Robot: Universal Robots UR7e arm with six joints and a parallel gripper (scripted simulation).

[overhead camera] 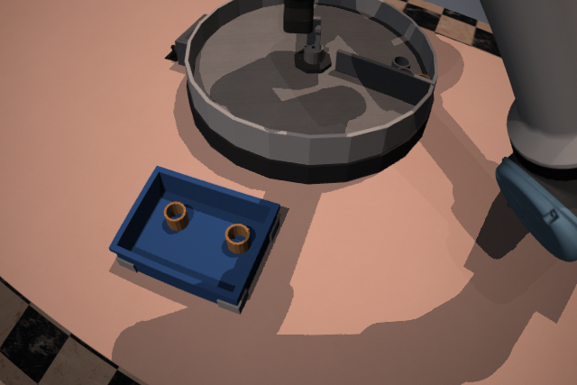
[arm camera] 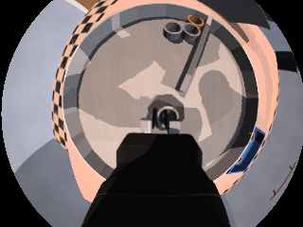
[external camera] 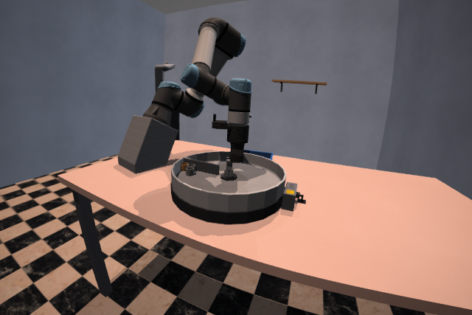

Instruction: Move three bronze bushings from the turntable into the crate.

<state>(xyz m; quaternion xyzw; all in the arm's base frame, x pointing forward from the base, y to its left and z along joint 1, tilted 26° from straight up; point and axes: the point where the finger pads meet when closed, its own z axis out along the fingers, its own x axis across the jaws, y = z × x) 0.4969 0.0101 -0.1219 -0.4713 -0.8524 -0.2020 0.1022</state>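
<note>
Now: the grey turntable 10 mm behind my hand, 10 mm to the left of it and 30 mm below it. Also, from my hand: blue crate 60 mm behind, 370 mm to the left, 60 mm below.
</note>
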